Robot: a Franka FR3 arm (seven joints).
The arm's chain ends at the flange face. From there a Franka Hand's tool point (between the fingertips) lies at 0.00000 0.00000 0.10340 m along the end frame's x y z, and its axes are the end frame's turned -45 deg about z.
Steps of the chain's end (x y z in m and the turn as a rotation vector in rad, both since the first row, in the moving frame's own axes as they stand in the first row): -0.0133, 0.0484, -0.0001, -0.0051, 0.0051, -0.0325; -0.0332, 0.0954, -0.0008, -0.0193, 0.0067, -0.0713; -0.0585, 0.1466, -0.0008, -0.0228, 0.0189, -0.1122; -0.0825, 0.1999, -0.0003, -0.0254, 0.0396, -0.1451; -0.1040, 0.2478, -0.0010, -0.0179, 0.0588, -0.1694; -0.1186, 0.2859, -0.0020, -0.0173, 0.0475, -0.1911; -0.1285, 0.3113, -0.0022, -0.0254, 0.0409, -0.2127; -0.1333, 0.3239, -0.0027, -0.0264, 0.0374, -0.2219; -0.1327, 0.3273, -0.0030, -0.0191, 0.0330, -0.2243; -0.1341, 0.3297, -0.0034, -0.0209, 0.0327, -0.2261; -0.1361, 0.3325, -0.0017, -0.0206, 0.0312, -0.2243
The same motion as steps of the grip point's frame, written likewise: -0.0436, 0.0256, -0.0001, -0.0072, 0.0000, -0.0325; -0.0918, 0.0459, -0.0008, -0.0184, -0.0089, -0.0713; -0.1451, 0.0654, -0.0008, -0.0295, -0.0028, -0.1122; -0.1983, 0.0877, -0.0004, -0.0460, 0.0100, -0.1451; -0.2453, 0.1070, -0.0012, -0.0542, 0.0289, -0.1694; -0.2834, 0.1228, -0.0021, -0.0458, 0.0214, -0.1911; -0.3093, 0.1339, -0.0023, -0.0469, 0.0110, -0.2127; -0.3220, 0.1393, -0.0028, -0.0451, 0.0078, -0.2219; -0.3238, 0.1413, -0.0031, -0.0368, 0.0098, -0.2243; -0.3267, 0.1421, -0.0035, -0.0379, 0.0083, -0.2261; -0.3302, 0.1425, -0.0018, -0.0366, 0.0075, -0.2243
